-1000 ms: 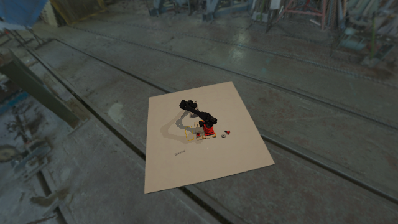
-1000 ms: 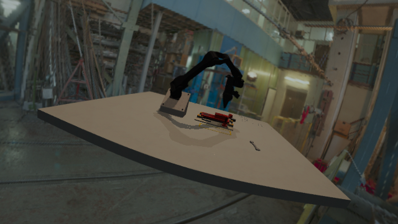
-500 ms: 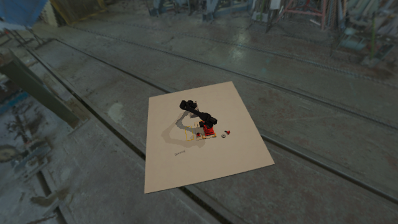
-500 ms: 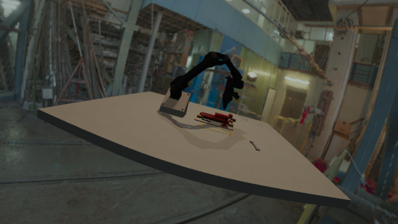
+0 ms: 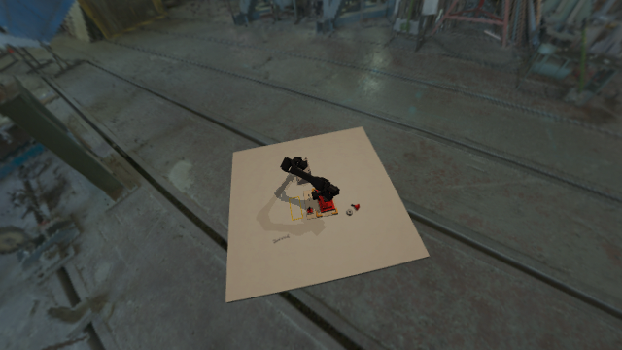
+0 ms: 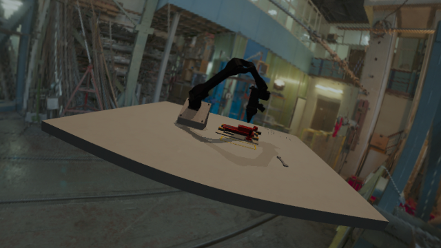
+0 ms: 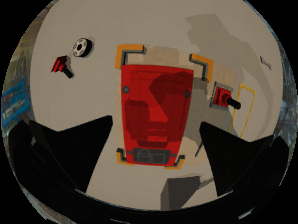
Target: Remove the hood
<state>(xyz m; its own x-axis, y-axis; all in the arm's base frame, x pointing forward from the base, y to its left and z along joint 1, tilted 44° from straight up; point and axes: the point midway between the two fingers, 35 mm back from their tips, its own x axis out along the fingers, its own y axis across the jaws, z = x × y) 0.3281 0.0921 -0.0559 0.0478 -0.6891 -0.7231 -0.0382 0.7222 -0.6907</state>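
Now: gripper tip 5 cm above the red hood. From my gripper tip the other things lie so: wrench (36 cm to the right, 19 cm ahead, 8 cm below).
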